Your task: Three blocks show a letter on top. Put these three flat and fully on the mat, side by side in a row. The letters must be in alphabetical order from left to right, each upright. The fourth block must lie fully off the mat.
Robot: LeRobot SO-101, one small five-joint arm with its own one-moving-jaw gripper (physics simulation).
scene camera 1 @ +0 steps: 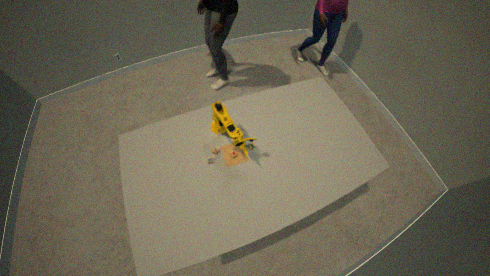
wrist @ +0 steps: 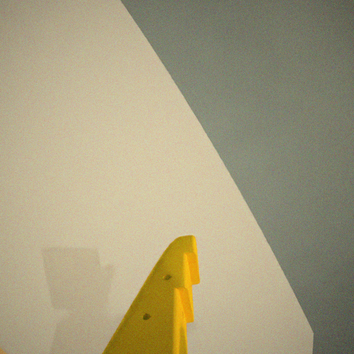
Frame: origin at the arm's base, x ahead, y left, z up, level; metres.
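Seen in the pictures: hand at its tool point: [scene camera 1: 247, 155]; arm's base at its link origin: [scene camera 1: 220, 129].
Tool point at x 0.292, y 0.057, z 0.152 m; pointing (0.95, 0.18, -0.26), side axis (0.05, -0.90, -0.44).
Observation:
Pixels of each thing's top centre, then the offset from my tool point to it. Level surfaces: height alone.
- orange mat at its top centre: [scene camera 1: 234, 153] dy -0.034, dx -0.100, dz -0.148 m
- block with a red top, top centre: [scene camera 1: 233, 153] dy -0.043, dx -0.089, dz -0.118 m
- orange-brown block at its top centre: [scene camera 1: 215, 149] dy -0.135, dx -0.149, dz -0.122 m
- greyish block at its top centre: [scene camera 1: 209, 159] dy -0.186, dx -0.103, dz -0.122 m
- dark block at its top centre: [scene camera 1: 252, 145] dy +0.079, dx -0.100, dz -0.122 m
- large pale table top at its surface level: dz -0.153 m
The orange mat [scene camera 1: 234, 162] lies in front of the yellow arm in the scene view. A block with a red top [scene camera 1: 233, 154] sits on it, near its middle. Two small blocks lie off the mat to its left, an orange-brown block [scene camera 1: 215, 150] and a greyish block [scene camera 1: 210, 161]. A dark block [scene camera 1: 252, 145] shows partly beside the jaws, right of the mat. Letters are too small and blurred to read. My gripper [scene camera 1: 251, 147] is fully open and empty, above the mat's right edge. In the wrist view one notched jaw [wrist: 172, 295] shows; mat and blocks do not.
The large pale table top [scene camera 1: 280, 190] [wrist: 100, 125] surrounds the mat, and its edge runs diagonally through the wrist view. The arm [scene camera 1: 225, 122] stands behind the mat. The arm's shadow [wrist: 77, 280] falls on the table. Two people stand beyond the table's far edge.

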